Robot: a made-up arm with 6 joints.
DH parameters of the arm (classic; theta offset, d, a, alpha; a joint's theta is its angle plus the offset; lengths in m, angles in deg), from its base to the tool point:
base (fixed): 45 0 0.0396 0
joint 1: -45 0.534 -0.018 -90
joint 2: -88.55 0 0.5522 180
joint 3: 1.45 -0.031 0.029 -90
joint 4: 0 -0.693 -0.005 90
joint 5: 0 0.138 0.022 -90
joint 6: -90 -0.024 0.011 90
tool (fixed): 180 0.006 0 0
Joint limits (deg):
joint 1: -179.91..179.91
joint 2: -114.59..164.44
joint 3: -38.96..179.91
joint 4: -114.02..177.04
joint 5: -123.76..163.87
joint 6: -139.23..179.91
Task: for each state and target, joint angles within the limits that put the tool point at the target. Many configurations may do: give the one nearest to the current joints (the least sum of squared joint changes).
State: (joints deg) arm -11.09 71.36 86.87 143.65 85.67 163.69
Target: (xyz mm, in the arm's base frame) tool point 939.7 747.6 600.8
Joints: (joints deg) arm 30.59 67.65 50.42 153.53 88.81 162.08
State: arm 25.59 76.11 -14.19 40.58 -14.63 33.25
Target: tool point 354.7 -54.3 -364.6
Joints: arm 0.39 108.29 -5.45 36.11 -16.46 33.14
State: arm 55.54 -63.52 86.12 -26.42 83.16 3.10
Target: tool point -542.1 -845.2 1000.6
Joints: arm 51.20 -93.82 43.33 -34.71 89.75 5.85
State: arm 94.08 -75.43 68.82 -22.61 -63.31 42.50
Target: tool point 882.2 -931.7 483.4
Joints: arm 126.99 -103.96 73.50 -19.86 -64.03 41.25
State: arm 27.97 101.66 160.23 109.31 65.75 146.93
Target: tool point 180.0 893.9 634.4
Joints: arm 72.64 132.04 165.02 114.61 67.08 146.34
